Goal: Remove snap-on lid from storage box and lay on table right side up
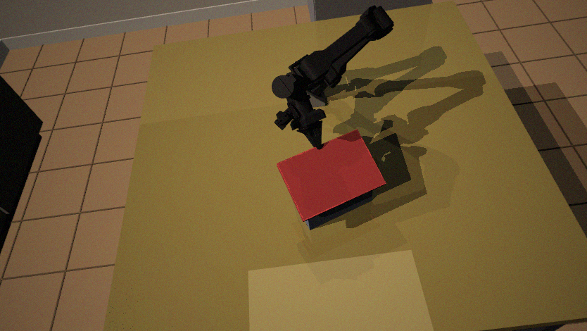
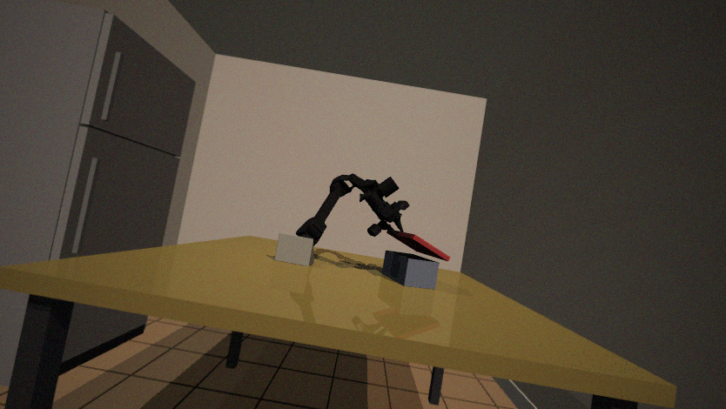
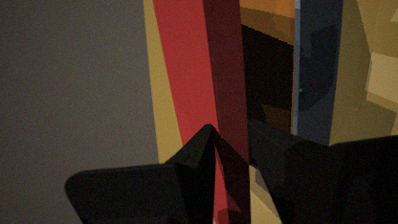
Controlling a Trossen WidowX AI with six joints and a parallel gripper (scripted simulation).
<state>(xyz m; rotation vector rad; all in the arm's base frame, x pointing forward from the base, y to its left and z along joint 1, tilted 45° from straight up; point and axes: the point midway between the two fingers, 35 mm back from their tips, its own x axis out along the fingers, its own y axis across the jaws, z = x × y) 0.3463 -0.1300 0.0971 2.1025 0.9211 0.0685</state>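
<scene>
My gripper tip is 7 cm short of the red lid, 3 cm to the right of it and 2 cm above it. The rest, counted from my gripper tip: blue-grey storage box 13 cm below, 6 cm ahead, 2 cm to the left.
</scene>
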